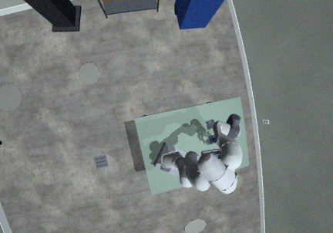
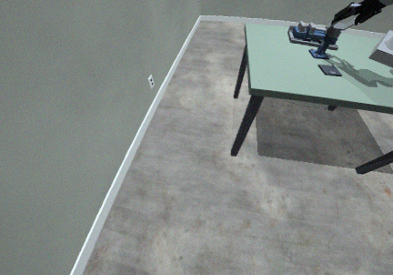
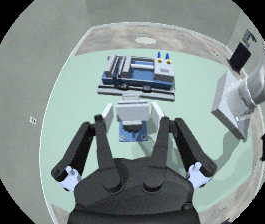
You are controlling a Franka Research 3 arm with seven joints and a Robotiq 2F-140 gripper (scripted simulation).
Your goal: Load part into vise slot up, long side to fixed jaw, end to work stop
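Now: hand 2 cm to the left of the part and 2 cm above it. From my hand the other things lie so: vise: 23 cm to the right, 14 cm below, 3 cm ahead.
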